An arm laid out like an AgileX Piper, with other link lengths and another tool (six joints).
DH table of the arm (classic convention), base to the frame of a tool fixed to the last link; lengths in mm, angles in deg. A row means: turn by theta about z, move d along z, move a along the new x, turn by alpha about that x. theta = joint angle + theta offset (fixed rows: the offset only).
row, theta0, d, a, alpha
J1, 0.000, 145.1, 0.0, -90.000
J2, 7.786, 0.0, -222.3, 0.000
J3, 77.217, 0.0, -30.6, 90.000
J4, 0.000, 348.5, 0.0, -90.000
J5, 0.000, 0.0, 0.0, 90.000
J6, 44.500, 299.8, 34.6, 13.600
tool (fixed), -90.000, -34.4, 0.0, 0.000
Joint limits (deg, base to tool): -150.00..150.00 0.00..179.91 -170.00..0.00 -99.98..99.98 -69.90..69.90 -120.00..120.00
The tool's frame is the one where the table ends.
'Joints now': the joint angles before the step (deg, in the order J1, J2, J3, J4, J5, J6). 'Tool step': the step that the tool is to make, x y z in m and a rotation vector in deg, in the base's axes. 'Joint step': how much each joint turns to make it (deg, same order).
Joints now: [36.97, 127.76, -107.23, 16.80, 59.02, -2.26]
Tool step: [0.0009, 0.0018, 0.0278, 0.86, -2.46, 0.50]
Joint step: [0.43, -3.76, 1.04, -0.91, 0.19, 0.22]
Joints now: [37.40, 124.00, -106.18, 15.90, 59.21, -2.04]
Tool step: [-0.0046, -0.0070, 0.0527, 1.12, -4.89, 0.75]
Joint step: [0.61, -9.28, 4.64, -2.25, 0.02, 0.30]
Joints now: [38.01, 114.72, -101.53, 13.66, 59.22, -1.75]
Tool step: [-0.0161, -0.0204, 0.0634, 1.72, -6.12, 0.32]
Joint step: [0.45, -14.13, 8.68, -2.57, -0.49, 0.30]
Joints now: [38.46, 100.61, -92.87, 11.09, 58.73, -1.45]
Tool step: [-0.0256, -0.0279, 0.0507, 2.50, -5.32, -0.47]
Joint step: [0.07, -15.37, 10.57, -1.58, -1.01, 0.44]
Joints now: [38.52, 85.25, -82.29, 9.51, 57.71, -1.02]
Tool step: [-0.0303, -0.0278, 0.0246, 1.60, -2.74, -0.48]
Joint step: [0.01, -13.05, 9.65, -0.79, 0.19, 0.58]
